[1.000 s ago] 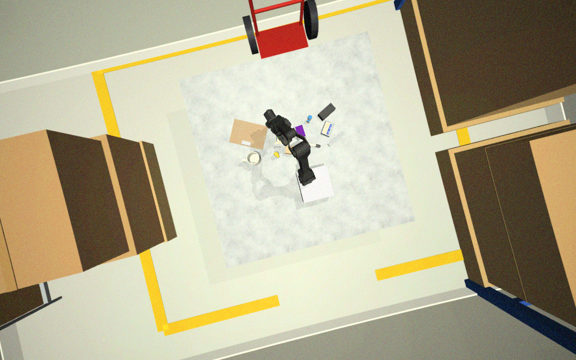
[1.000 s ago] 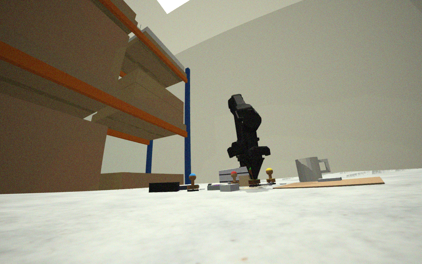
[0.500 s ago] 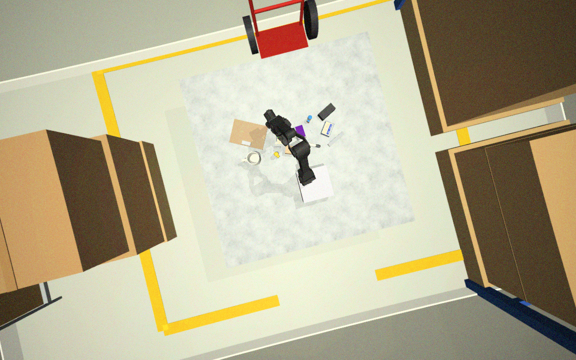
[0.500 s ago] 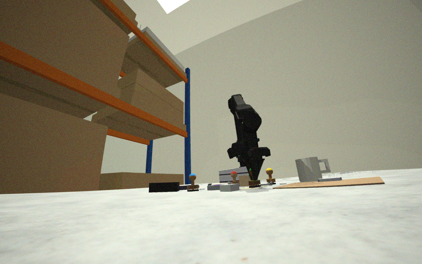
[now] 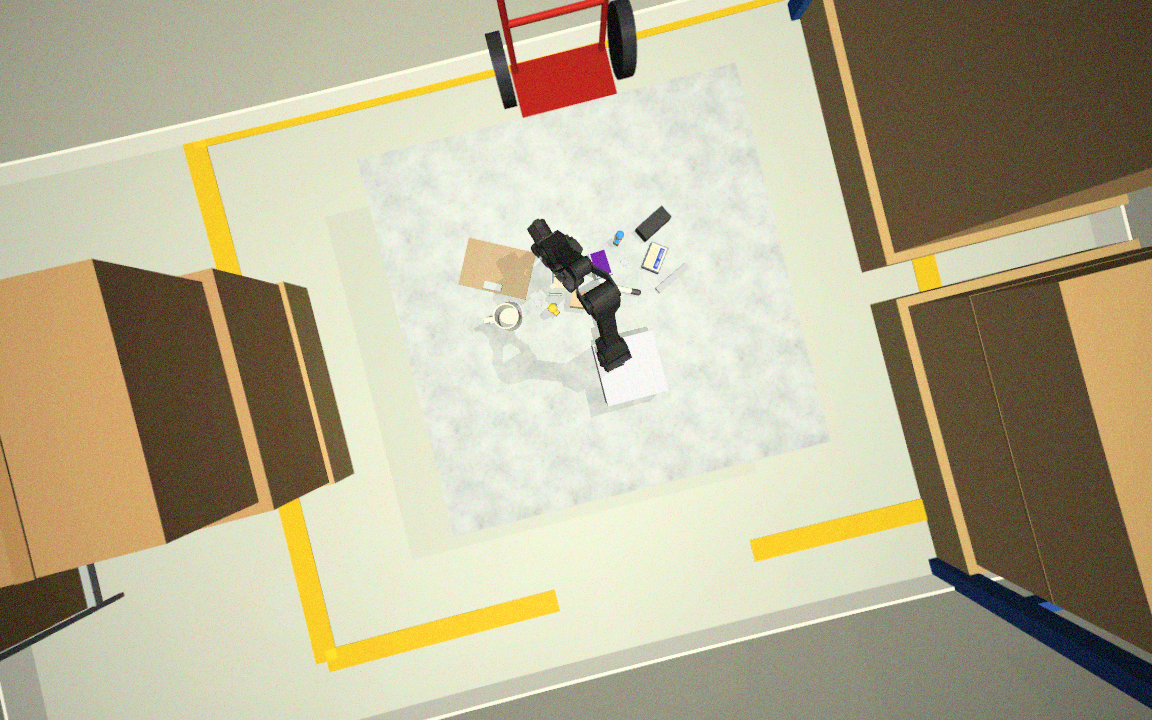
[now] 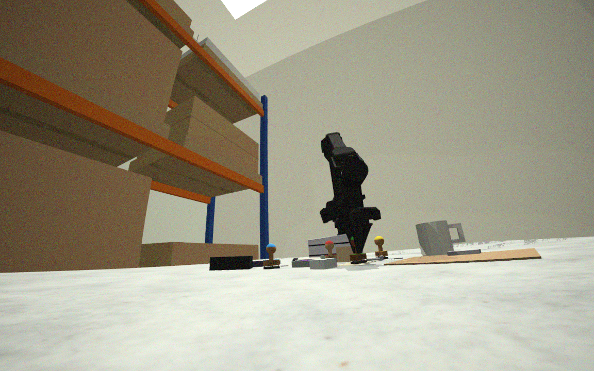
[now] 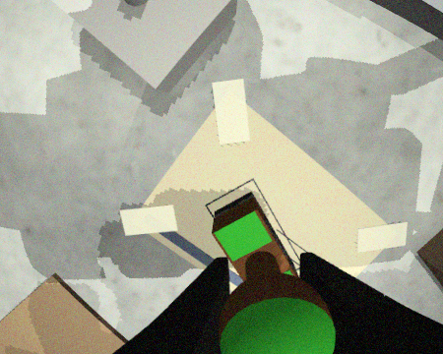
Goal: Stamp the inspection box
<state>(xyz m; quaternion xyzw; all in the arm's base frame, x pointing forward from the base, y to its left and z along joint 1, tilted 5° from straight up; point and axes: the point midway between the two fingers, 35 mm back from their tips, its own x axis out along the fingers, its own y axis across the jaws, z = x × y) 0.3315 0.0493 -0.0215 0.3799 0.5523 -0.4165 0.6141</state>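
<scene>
My gripper tip is right at the green-knobbed stamp. From my gripper tip the other things lie so: tan box: 11 cm behind, 3 cm to the right; then cream card: 3 cm below; then yellow-knobbed stamp: 11 cm behind, 7 cm to the left, 1 cm below.
</scene>
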